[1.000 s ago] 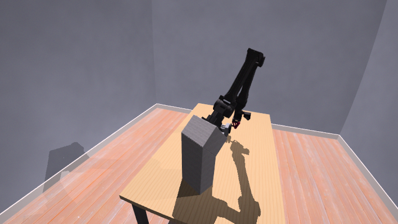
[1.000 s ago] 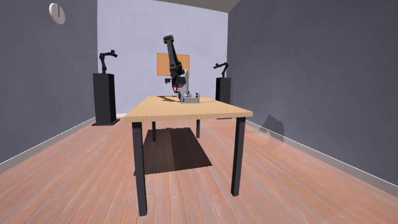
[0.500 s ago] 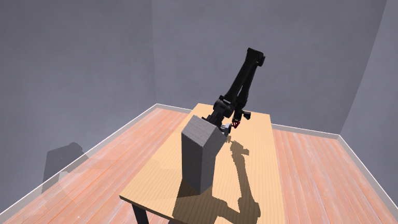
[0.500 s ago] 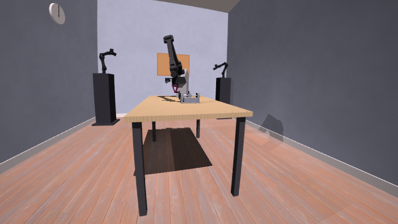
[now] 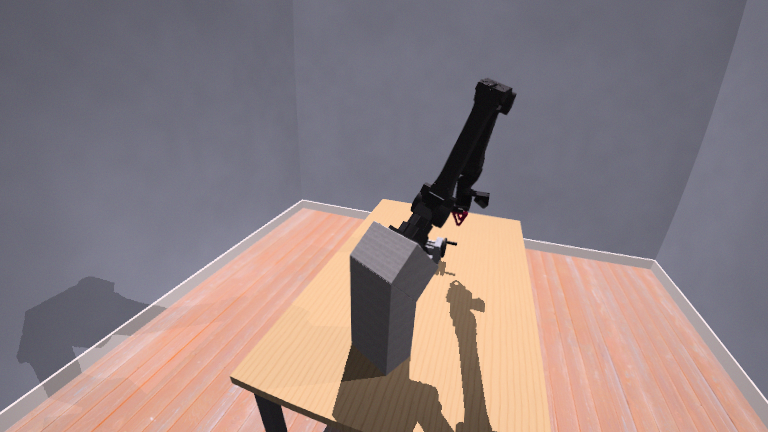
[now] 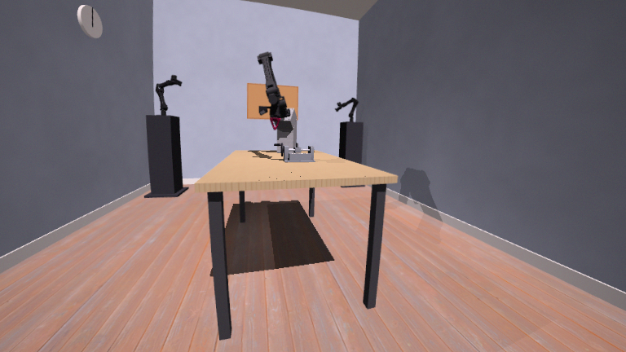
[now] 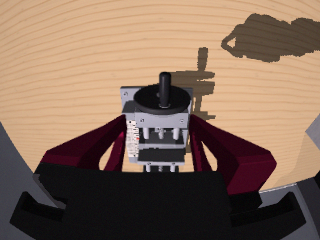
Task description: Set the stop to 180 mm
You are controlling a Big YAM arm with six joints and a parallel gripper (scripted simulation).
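Now: the black handwheel handle 110 mm below my hand, 20 mm to the left of it and 10 mm behind it.
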